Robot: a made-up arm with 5 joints.
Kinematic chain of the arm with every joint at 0, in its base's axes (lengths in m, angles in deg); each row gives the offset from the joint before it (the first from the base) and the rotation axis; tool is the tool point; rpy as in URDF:
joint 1: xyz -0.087 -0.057 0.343 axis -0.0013 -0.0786 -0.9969
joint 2: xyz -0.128 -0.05 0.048 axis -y
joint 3: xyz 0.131 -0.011 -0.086 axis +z
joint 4: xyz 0.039 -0.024 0 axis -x
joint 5: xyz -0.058 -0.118 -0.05 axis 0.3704 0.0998 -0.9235
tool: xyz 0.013 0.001 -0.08 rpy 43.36 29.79 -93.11
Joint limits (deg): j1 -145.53..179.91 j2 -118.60..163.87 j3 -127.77..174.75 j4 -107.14..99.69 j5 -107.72..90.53
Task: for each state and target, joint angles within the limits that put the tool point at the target. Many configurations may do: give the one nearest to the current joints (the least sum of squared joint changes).
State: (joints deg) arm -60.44 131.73 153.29 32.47 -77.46
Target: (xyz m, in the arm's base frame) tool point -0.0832 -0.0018 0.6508
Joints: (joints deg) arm -51.76 111.55 145.22 -15.60 -75.81
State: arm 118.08 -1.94 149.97 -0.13 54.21
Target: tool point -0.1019 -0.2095 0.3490
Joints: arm 125.97 30.76 157.42 14.36 59.45
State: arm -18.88 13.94 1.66 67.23 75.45
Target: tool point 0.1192 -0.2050 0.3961
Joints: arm -35.98 30.66 17.92 49.02 52.73
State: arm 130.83 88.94 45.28 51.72 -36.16
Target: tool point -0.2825 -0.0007 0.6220
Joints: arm 121.89 66.51 60.04 45.06 -36.16
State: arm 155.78 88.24 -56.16 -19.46 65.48
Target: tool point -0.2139 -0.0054 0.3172
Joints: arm 155.68 64.44 -63.70 -9.08 63.55
